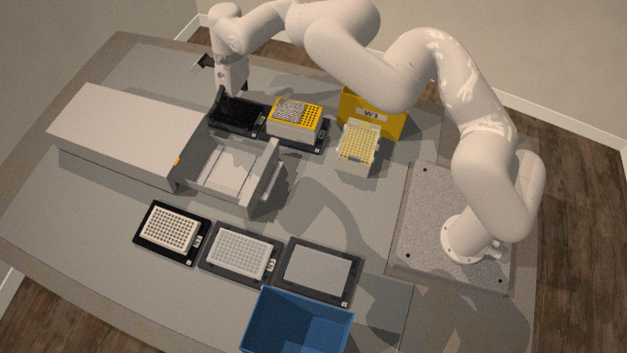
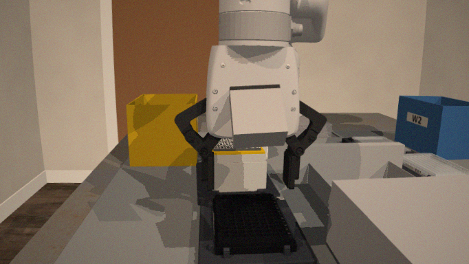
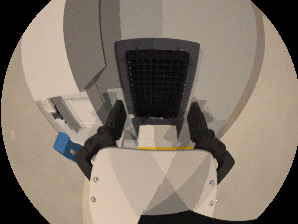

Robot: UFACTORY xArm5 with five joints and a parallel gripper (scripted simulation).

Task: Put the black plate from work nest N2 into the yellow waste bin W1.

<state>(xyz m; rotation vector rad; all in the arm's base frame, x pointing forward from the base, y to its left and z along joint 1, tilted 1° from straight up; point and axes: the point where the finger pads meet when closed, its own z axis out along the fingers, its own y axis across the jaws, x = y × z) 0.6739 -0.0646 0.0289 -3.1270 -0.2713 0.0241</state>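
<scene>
My gripper is now 50 mm above the black plate. The rest, counted from my hand: work nest N2: 70 mm below; then yellow-topped tip box: 170 mm behind, 40 mm to the right, 20 mm below; then drawer: 60 mm behind, 180 mm to the left, 50 mm below.
</scene>
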